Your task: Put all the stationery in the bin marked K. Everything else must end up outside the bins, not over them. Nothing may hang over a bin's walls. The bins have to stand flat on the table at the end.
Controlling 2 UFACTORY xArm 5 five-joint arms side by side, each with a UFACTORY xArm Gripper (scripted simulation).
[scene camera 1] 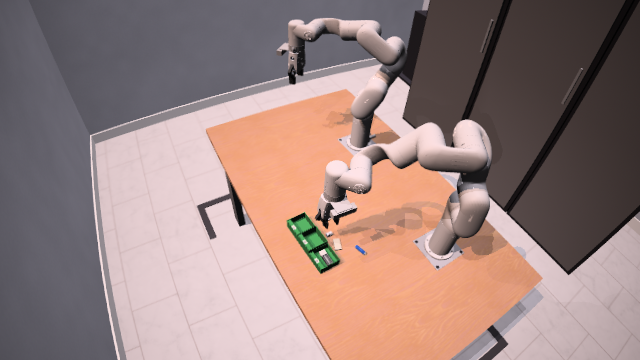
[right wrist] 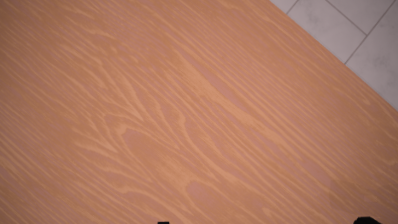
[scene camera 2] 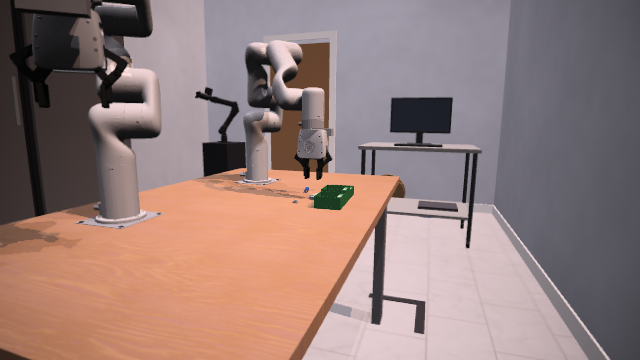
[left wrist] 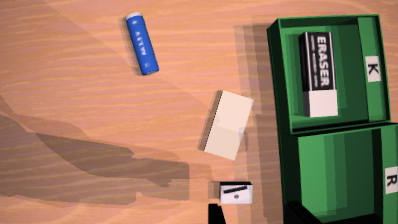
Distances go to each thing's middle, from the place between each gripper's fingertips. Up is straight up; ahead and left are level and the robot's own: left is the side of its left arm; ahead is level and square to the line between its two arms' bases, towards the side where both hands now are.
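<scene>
Three joined green bins (scene camera 1: 301, 225), from my left hand: 10 mm to the left, 80 mm ahead, 70 mm below. Black-and-white eraser (left wrist: 318, 75), from the same hand: 90 mm to the left, 80 mm below, 60 mm ahead; cream block (left wrist: 232, 112), likewise from my left hand: 90 mm below, 50 mm to the left, 10 mm behind. My left hand (scene camera 2: 312, 178) is 80 mm above the silver sharpener (left wrist: 229, 192).
From my right hand (scene camera 2: 76, 108), the three joined green bins are 71 cm to the left, 28 cm below and 22 cm ahead; the black-and-white eraser is 78 cm to the left, 28 cm below and 20 cm ahead; the cream block is 75 cm to the left, 30 cm below and 13 cm ahead; the silver sharpener is 69 cm to the left, 29 cm below and 13 cm ahead.
</scene>
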